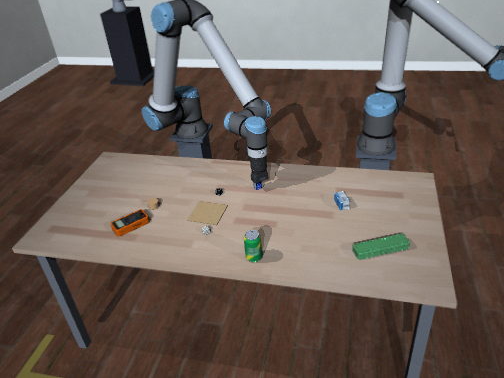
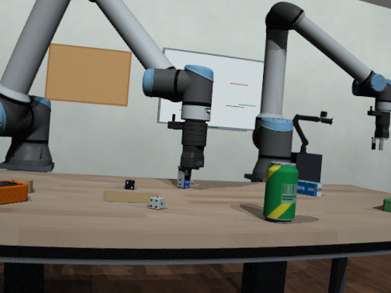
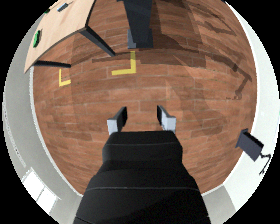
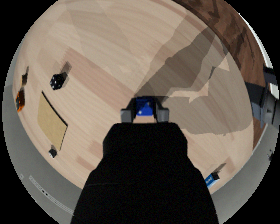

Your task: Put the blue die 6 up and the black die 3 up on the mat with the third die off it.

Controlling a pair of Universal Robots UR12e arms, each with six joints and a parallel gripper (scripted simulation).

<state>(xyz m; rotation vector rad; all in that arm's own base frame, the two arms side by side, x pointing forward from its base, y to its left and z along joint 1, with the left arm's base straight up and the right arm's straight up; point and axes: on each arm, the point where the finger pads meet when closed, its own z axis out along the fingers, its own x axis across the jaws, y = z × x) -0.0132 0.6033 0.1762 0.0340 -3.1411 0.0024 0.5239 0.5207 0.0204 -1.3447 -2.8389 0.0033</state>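
Note:
Now: right hand 1 cm above the blue die. Also, from my right hand: black die (17 cm to the right, 8 cm ahead, 1 cm below); then white die (35 cm ahead, 13 cm to the right, 1 cm below); then tan mat (23 cm ahead, 17 cm to the right, 2 cm below).

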